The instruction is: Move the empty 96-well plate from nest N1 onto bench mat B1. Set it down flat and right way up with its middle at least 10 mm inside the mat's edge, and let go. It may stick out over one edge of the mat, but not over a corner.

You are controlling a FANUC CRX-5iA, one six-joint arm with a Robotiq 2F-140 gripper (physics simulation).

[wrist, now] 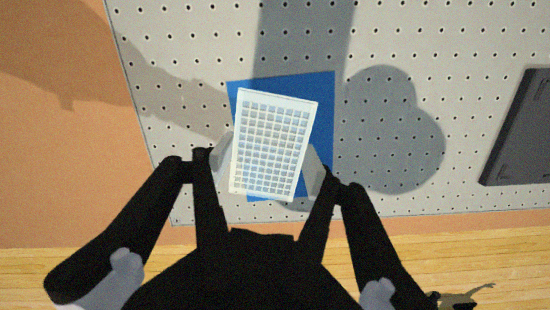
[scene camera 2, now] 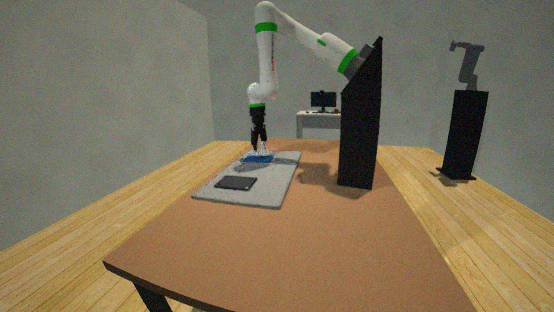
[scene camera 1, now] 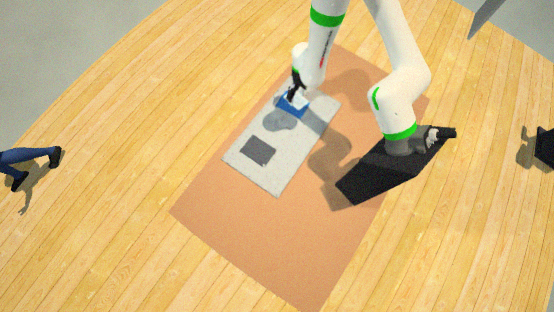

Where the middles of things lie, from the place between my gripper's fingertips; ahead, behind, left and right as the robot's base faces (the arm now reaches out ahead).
My gripper is now 2 cm to the right of the blue bench mat (wrist: 320,87) and 2 cm above it. Also, from my hand: white 96-well plate (wrist: 271,132) (1 cm above).
